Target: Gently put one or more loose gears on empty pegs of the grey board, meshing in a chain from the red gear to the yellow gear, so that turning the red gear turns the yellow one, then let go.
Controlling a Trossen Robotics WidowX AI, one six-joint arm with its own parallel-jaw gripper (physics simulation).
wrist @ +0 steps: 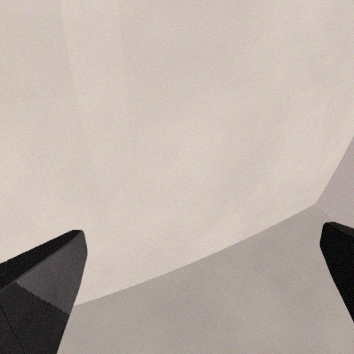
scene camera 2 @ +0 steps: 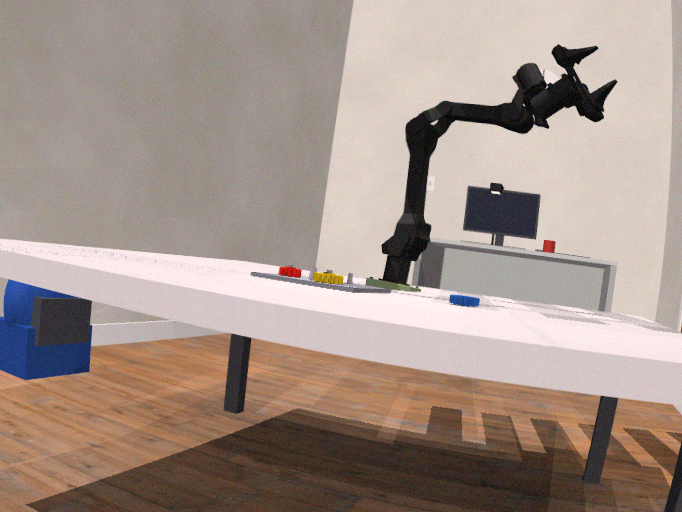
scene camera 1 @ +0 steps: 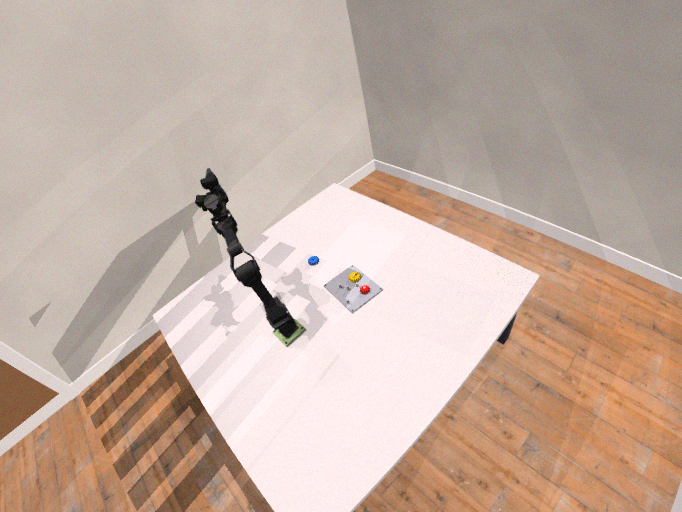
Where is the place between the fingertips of my gripper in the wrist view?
At 207,240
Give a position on a grey board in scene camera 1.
At 357,299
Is my gripper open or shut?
Open.
